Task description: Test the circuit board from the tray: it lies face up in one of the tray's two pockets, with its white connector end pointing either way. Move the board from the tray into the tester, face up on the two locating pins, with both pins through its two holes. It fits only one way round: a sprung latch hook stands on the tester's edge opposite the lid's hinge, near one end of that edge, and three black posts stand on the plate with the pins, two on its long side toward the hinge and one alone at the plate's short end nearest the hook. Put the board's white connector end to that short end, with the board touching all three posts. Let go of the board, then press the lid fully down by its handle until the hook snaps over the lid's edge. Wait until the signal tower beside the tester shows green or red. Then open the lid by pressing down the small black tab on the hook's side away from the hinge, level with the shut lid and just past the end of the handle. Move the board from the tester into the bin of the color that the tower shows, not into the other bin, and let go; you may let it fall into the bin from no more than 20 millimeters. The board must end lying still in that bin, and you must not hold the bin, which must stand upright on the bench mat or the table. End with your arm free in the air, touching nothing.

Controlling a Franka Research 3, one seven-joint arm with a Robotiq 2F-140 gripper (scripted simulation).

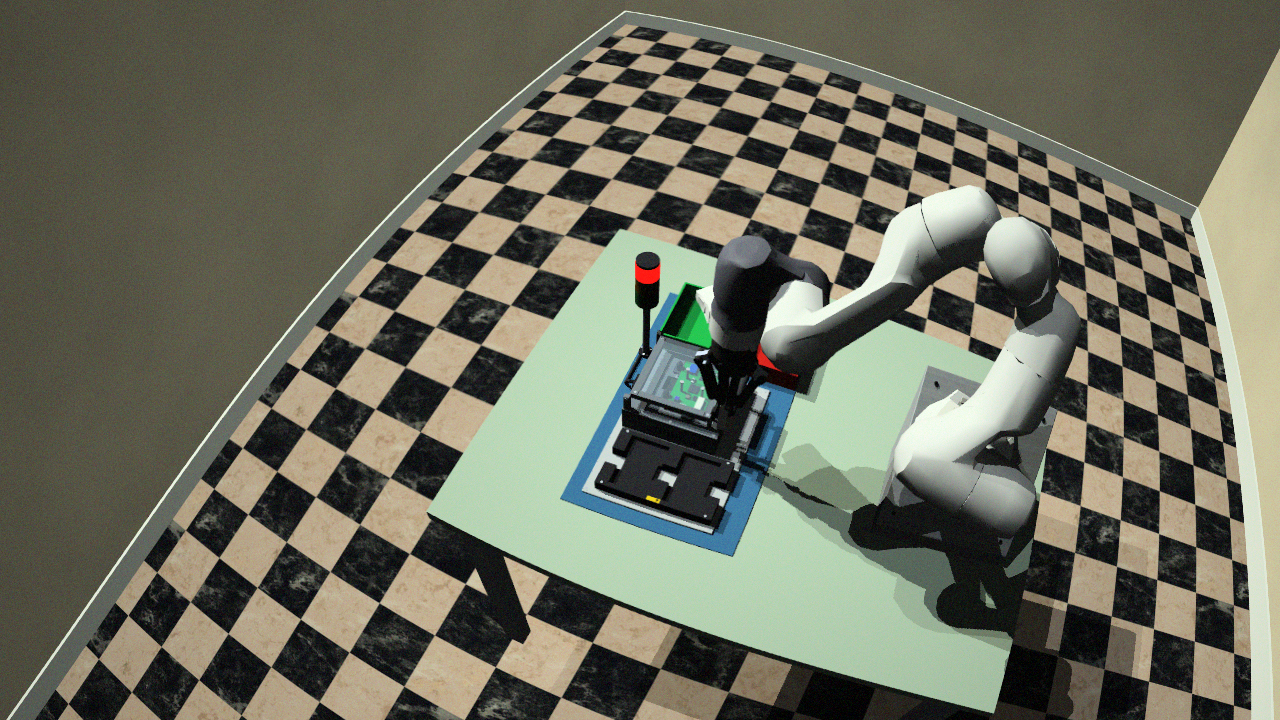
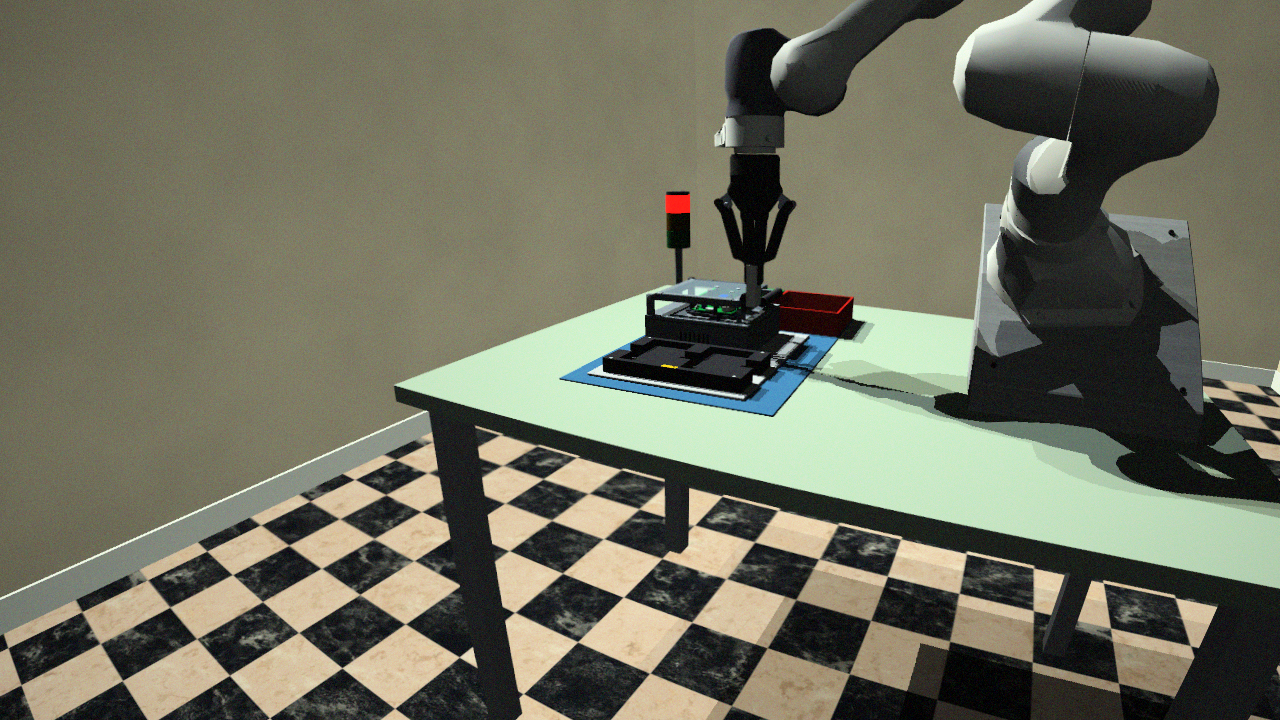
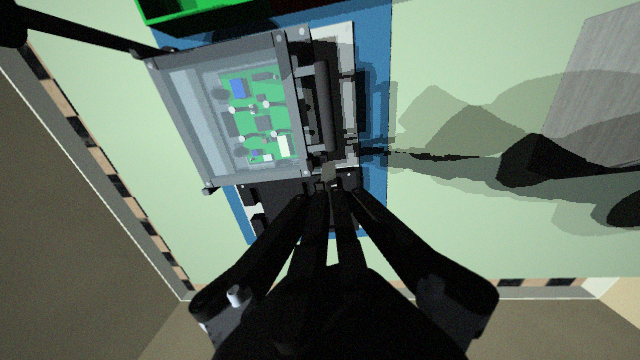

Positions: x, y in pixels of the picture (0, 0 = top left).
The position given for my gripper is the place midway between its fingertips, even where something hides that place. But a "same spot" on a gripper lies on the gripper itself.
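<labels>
I can see my gripper in image 3 [329, 171], and it shows in image 1 and in image 2 too. On my gripper, [image 2: 752, 256] and [image 1: 726, 395] are the same spot. A tester lid is there as well, and on the tester lid [image 3: 235, 105] and [image 2: 720, 286] are the same spot.
</labels>
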